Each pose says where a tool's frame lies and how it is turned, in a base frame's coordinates. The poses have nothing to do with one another.
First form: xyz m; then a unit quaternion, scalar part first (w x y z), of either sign.
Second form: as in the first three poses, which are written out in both.
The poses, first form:
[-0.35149 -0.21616 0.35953 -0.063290 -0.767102 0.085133 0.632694]
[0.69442 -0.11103 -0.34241 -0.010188 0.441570 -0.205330 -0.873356]
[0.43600 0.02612 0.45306 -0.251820 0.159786 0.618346 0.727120]
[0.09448 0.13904 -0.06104 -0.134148 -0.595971 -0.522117 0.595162]
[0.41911 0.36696 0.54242 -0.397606 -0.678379 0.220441 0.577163]
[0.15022 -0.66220 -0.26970 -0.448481 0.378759 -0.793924 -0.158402]
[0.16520 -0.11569 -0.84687 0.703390 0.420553 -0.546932 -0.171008]
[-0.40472 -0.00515 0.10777 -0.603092 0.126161 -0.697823 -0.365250]
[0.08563 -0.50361 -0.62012 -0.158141 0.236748 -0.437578 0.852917]
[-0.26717 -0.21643 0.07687 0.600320 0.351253 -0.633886 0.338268]
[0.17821 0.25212 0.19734 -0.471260 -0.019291 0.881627 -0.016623]
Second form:
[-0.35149 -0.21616 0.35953 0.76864 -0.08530 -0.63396 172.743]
[0.69442 -0.11103 -0.34241 -0.44159 0.20534 0.87340 178.833]
[0.43600 0.02612 0.45306 -0.16511 -0.63894 -0.75133 150.830]
[0.09448 0.13904 -0.06104 0.60141 0.52688 -0.60059 164.581]
[0.41911 0.36696 0.54242 0.73933 -0.24025 -0.62902 133.143]
[0.15022 -0.66220 -0.26970 -0.42377 0.88826 0.17722 126.707]
[0.16520 -0.11569 -0.84687 0.59166 -0.76945 -0.24058 90.601]
[-0.40472 -0.00515 0.10777 -0.15816 0.87482 0.45789 105.817]
[0.08563 -0.50361 -0.62012 -0.23977 0.44315 -0.86379 161.802]
[-0.26717 -0.21643 0.07687 0.43920 -0.79260 0.42296 106.214]
[0.17821 0.25212 0.19734 0.02187 -0.99958 0.01885 123.768]

